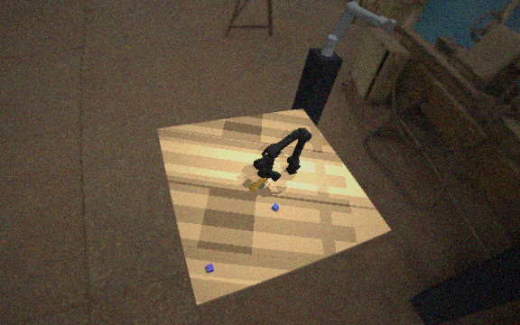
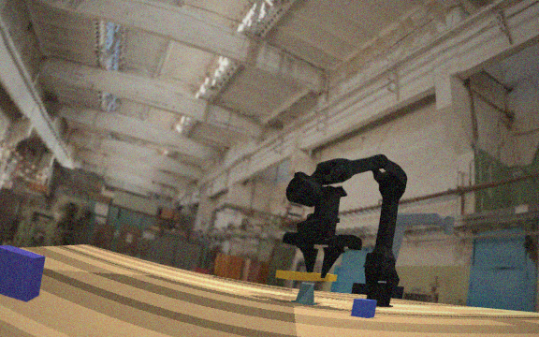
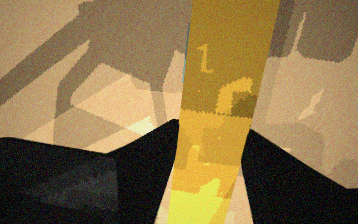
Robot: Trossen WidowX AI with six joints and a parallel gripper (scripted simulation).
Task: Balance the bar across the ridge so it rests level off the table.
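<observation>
My gripper tip is 2 cm short of the yellow bar and 1 cm to the right of it. Also, from my gripper tip: blue cube: 49 cm ahead, 45 cm to the left, 5 cm below.
</observation>
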